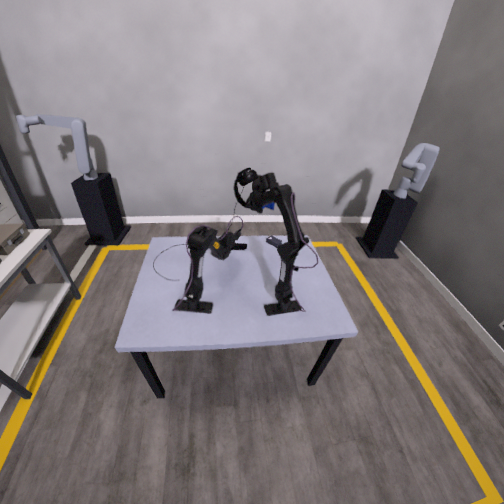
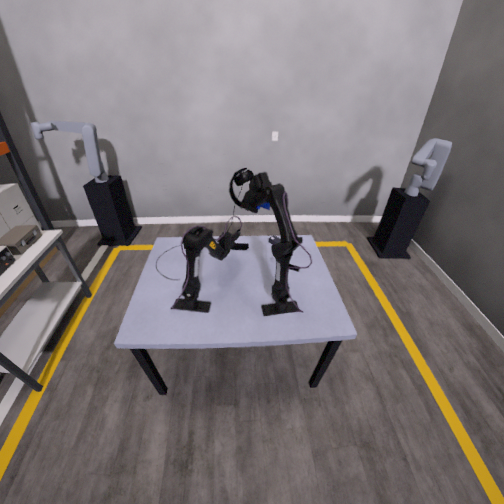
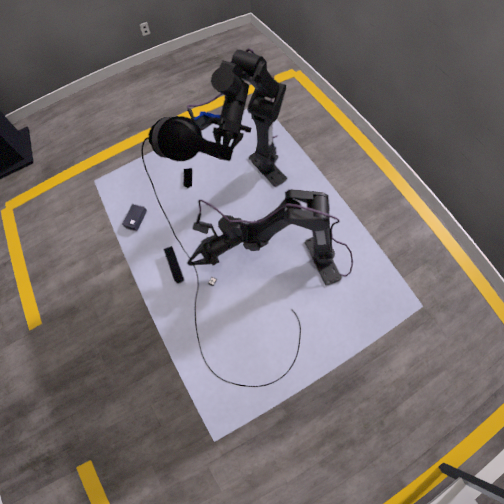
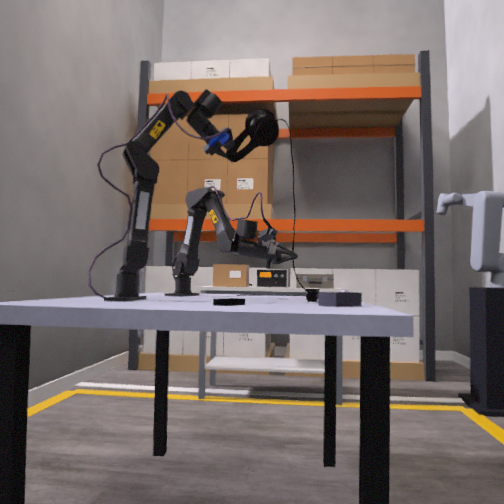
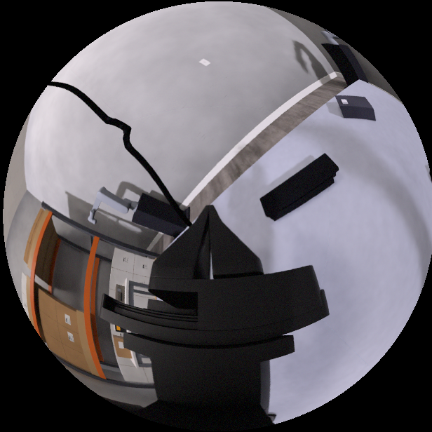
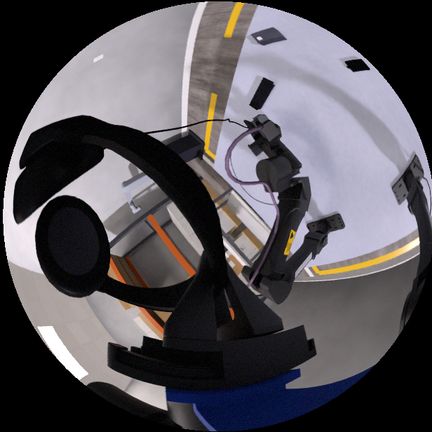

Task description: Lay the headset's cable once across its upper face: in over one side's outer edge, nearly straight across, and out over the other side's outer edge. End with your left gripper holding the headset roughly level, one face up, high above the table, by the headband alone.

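Observation:
The black headset (image 1: 246, 176) (image 3: 177, 139) (image 4: 262, 128) (image 6: 170, 165) hangs high above the table, tilted, its ear cups out from my right gripper (image 3: 227, 142) (image 6: 210, 255), which is shut on the headband. Its thin black cable (image 3: 196, 310) (image 4: 294, 200) (image 5: 150, 170) runs from an ear cup down to the tips of my left gripper (image 3: 190, 262) (image 4: 296, 256) (image 5: 209, 210), low over the table. The left gripper looks shut on the cable, which bends at the fingertips. Beyond them the cable drops to the table and lies in a wide curve. No cable crosses the ear cups.
On the table (image 3: 350, 310) lie a long black block (image 3: 174, 265) (image 5: 300, 187) close to the left gripper, a short black block (image 3: 187, 178), a dark grey box (image 3: 134, 217) and a small white card (image 3: 212, 281).

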